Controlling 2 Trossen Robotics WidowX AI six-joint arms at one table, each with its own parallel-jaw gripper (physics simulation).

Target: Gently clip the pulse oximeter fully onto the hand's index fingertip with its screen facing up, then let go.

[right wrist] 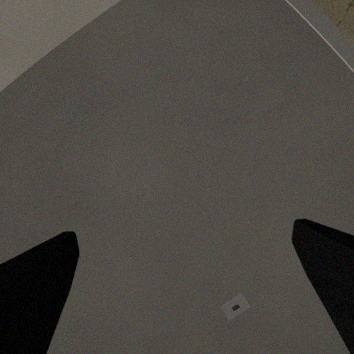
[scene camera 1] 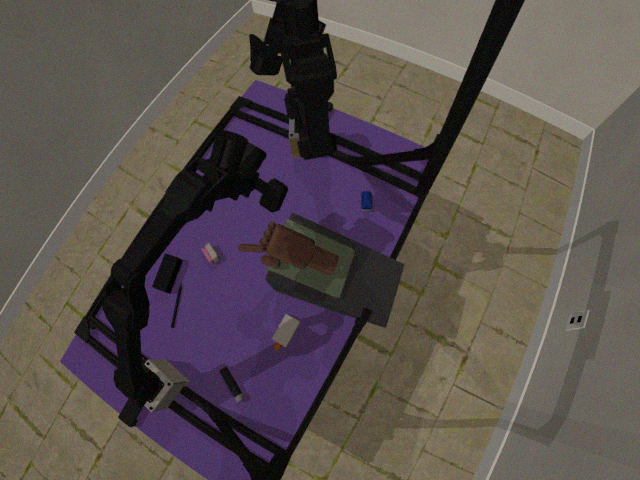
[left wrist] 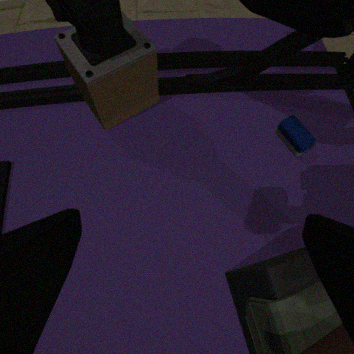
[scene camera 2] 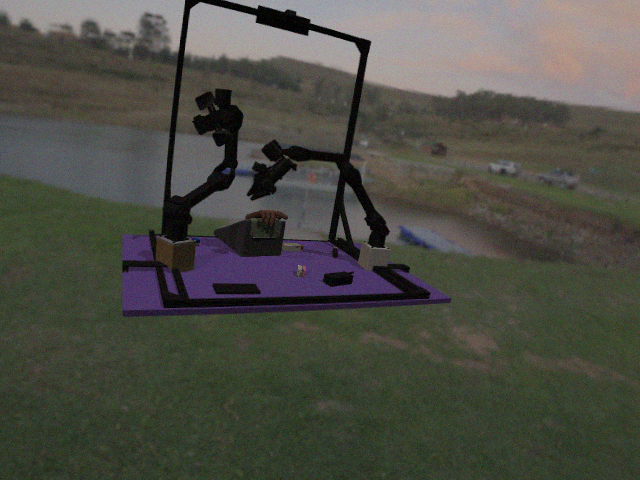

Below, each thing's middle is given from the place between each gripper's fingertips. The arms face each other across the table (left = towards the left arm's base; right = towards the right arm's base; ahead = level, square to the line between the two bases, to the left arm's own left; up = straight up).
I see my left gripper 230 mm past the dark grey slab (scene camera 1: 373,279), 220 mm above it and 90 mm to the right of it. The rest, counted from my left hand: blue block (left wrist: 291,131) (250 mm below, 200 mm behind, 160 mm to the right).
I see the blue block 520 mm below my right hand, 310 mm behind it and 60 mm to the left of it. The rest, counted from my right hand: dark grey slab: 490 mm below, 340 mm behind, 310 mm to the left.
